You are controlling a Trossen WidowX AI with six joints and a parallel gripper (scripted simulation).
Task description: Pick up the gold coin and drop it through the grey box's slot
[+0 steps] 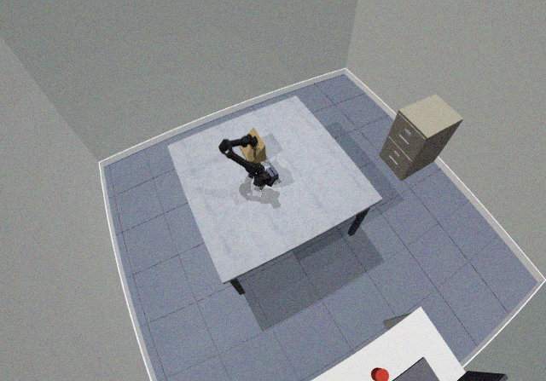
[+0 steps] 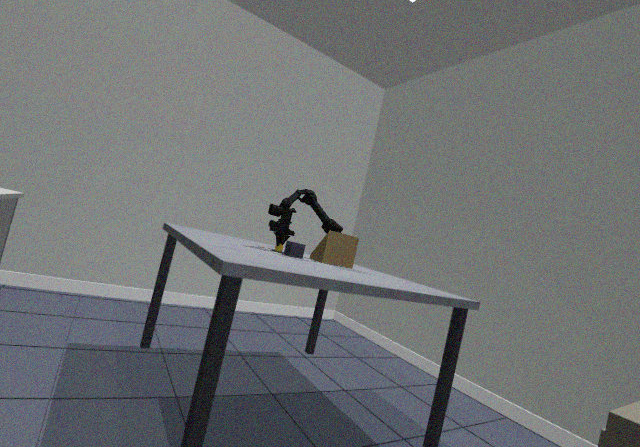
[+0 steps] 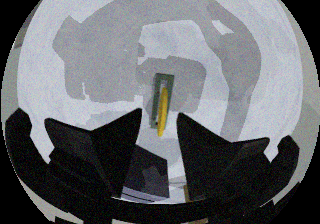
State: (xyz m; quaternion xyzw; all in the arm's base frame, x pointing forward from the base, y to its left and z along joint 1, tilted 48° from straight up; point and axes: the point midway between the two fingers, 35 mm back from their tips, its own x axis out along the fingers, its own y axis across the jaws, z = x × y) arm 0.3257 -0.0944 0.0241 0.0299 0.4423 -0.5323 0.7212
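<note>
My gripper tip is now 1 cm above the gold coin.
</note>
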